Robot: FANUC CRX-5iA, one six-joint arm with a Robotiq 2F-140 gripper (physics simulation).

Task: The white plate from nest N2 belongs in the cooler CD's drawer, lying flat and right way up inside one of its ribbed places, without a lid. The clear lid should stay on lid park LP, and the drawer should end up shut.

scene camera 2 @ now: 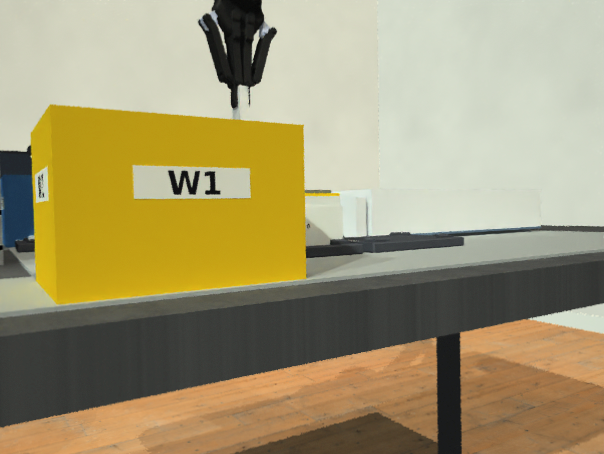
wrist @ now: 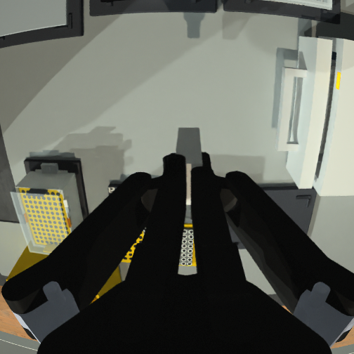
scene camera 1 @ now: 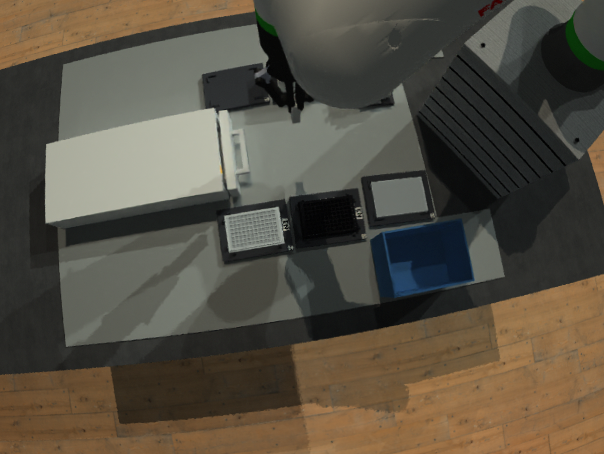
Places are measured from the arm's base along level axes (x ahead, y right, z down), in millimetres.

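Where they show: gripper, fingertip midpoint: (scene camera 1: pixel 295 117); arm's base, link origin: (scene camera 1: pixel 574 58).
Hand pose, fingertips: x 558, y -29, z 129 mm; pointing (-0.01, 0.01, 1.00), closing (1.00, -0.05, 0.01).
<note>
Each offset is from my fingertips to the centre of the thing. "spot": to the spot under its first point.
The white cooler CD (scene camera 1: pixel 135 165) (wrist: pixel 346 125) stands on the left in scene camera 1. Its drawer front @[dx +155, dy +1, dz +142 mm] (scene camera 1: pixel 229 155) (wrist: pixel 311 100) is almost against the body, with a narrow dark gap. The drawer's inside is hidden. My gripper (scene camera 1: pixel 296 107) (scene camera 2: pixel 241 100) (wrist: pixel 188 143) is shut and empty, above the table and off to the handle side of the drawer, apart from the handle @[spot: dx +116, dy -2, dz +137 mm] (scene camera 1: pixel 245 151) (wrist: pixel 286 110). A white plate @[dx +117, dy -182, dz +162 mm] (scene camera 1: pixel 254 229) sits on a front nest whose label I cannot read surely. A pale flat piece, apparently the clear lid @[dx -229, dy -146, dz +165 mm] (scene camera 1: pixel 400 196), lies on a dark park.
A black plate @[dx -54, dy -174, dz +162 mm] (scene camera 1: pixel 329 217) sits between the white plate and the lid. A blue bin @[dx -237, dy -301, dz +121 mm] (scene camera 1: pixel 382 270) stands at front right. Yellow bin W1 @[dx -215, dy +344, dz +121 mm] (scene camera 2: pixel 175 230) stands at the table edge. A yellow rack with a clear cover (wrist: pixel 45 217) and a dark nest @[dx +134, dy +197, dz +172 mm] (scene camera 1: pixel 232 89) are near the gripper.
</note>
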